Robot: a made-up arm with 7 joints.
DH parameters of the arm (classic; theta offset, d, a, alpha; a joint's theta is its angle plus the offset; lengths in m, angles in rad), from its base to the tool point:
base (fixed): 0 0 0 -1.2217
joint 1: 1.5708 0 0 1.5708
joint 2: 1.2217 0 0 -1.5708
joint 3: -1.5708 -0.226 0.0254 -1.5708
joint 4: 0 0 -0.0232 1.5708
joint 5: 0 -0.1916 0 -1.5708
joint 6: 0 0 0 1.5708
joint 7: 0 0 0 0
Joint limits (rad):
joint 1: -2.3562..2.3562
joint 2: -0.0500..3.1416
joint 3: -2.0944..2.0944
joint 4: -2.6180..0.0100
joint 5: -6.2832..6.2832
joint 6: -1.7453..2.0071
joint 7: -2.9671..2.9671
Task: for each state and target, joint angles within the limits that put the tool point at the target. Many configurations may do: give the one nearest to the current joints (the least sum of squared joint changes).
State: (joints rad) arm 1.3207 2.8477 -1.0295 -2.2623 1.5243 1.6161 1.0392
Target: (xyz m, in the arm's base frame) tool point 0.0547 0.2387 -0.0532
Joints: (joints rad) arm 1.3750 2.8325 -0.8069 -2.1059 1.5243 1.6161 1.0392
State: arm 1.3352 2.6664 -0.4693 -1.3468 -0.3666 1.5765 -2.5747
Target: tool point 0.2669 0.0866 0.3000
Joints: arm 0.5005 3.1416 -0.4409 -0.6632 -0.3666 1.5765 -2.5747
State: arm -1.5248 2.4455 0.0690 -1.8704 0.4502 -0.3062 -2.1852
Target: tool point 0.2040 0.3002 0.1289
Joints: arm -0.7931 1.7980 -0.5311 -1.0603 0.4502 -0.3062 -2.1852
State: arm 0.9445 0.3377 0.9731 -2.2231 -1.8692 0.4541 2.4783
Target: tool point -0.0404 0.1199 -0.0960
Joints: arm 1.0605 0.0547 0.8376 -2.6159 -1.8692 0.4541 2.4783
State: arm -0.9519 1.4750 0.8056 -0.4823 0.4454 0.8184 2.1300
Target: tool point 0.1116 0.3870 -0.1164
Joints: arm -0.3864 1.2005 0.8255 -0.0827 0.4454 0.8184 2.1300
